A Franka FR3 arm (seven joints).
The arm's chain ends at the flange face. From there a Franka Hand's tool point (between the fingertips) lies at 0.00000 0.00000 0.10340 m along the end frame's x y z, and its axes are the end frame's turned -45 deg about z.
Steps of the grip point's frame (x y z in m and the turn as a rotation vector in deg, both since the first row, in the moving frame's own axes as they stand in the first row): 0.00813 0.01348 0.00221 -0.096 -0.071 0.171; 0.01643 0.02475 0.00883 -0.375 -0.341 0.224; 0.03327 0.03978 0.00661 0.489 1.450 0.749; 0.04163 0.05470 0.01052 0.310 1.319 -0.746
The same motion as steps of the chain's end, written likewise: 0.01525 0.00357 0.00221 -0.118 0.018 0.171; 0.02908 0.00497 0.00883 -0.506 0.024 0.224; 0.05041 0.00707 0.00665 1.371 0.680 0.749; 0.06684 0.01133 0.01055 1.152 0.713 -0.746
